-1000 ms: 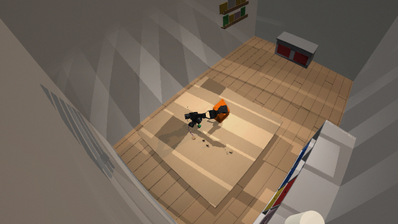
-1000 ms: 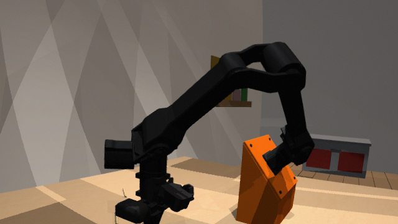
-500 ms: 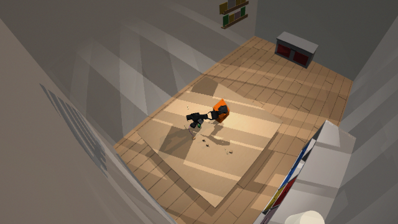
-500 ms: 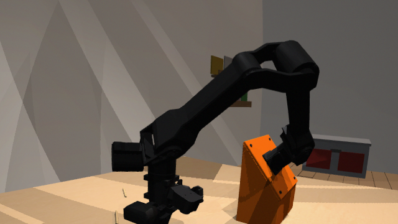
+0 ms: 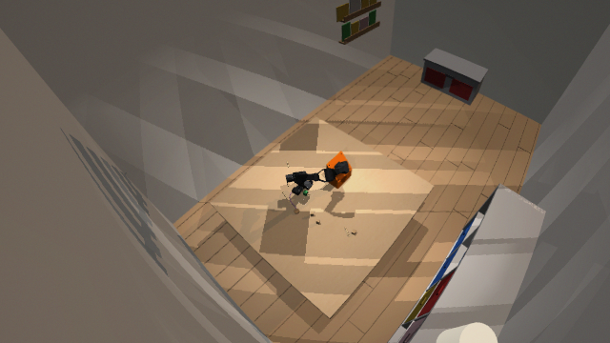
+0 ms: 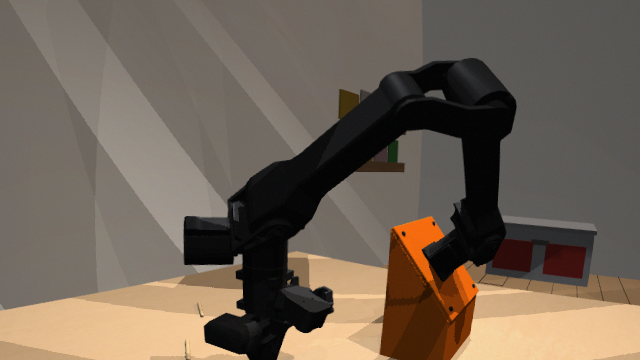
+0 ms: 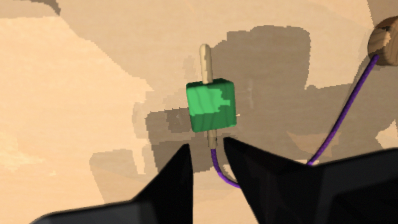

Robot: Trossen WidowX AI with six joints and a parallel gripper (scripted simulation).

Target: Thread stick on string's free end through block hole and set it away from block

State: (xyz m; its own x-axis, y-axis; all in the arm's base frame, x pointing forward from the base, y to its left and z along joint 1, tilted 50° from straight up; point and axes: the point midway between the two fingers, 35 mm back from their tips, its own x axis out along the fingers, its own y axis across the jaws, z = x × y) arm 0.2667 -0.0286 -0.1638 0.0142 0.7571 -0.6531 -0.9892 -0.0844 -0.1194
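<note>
Right now the green block is 30 mm to the left of my gripper tip and 10 mm below it. From my gripper tip the other things lie so: thin wooden stick 20 mm below, 10 mm to the left; then round wooden button 160 mm ahead, 80 mm to the left, 20 mm below.
</note>
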